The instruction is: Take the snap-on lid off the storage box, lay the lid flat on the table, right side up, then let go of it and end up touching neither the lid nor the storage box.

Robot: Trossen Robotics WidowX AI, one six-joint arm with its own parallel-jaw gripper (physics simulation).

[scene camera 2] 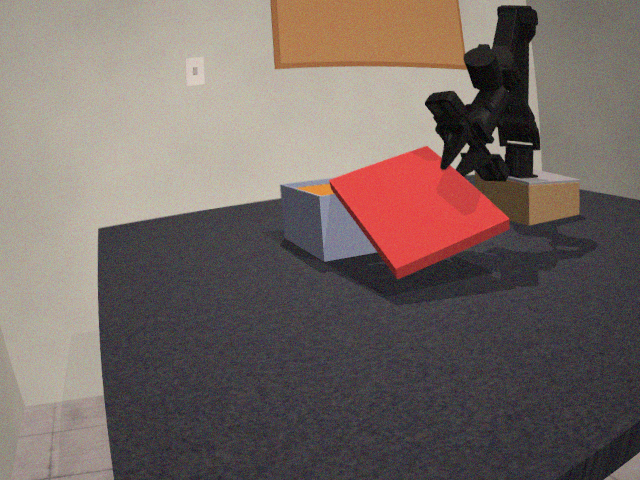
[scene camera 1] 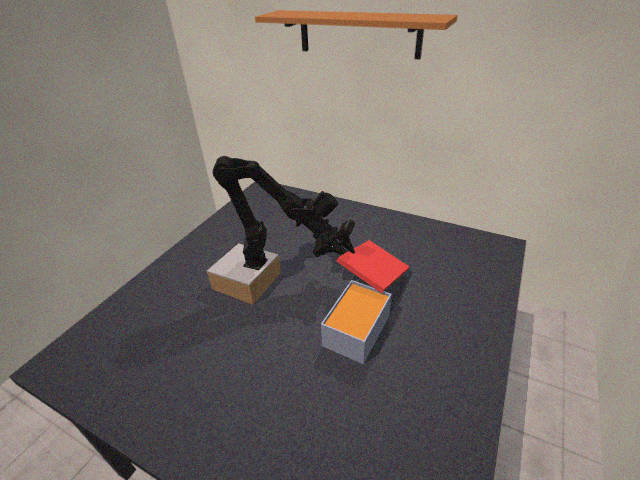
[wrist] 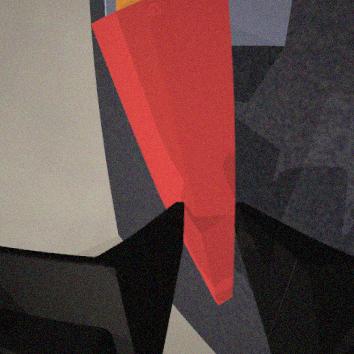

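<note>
The red lid [scene camera 1: 373, 264] [scene camera 2: 413, 206] [wrist: 200, 125] is off the storage box and tilted, its broad flat face upward. It is raised above the table, with its lowest corner toward scene camera 2. My gripper [scene camera 1: 352, 252] [scene camera 2: 450, 170] [wrist: 208, 210] is shut on one edge of the lid, a black finger on either side. The blue-grey storage box [scene camera 1: 343, 342] [scene camera 2: 302, 222] [wrist: 260, 22] stands upright and open, with orange showing inside. The lid's near edge is close to the box's rim; whether they touch I cannot tell. The finger on the lid's underside is partly hidden in the scene views.
The arm's base stands on a wooden block [scene camera 1: 230, 288] [scene camera 2: 553, 203] with a pale top, left of the box in scene camera 1. The dark table [scene camera 1: 248, 392] [scene camera 2: 310, 361] bears everything. A wooden shelf [scene camera 1: 356, 19] is on the wall high above.
</note>
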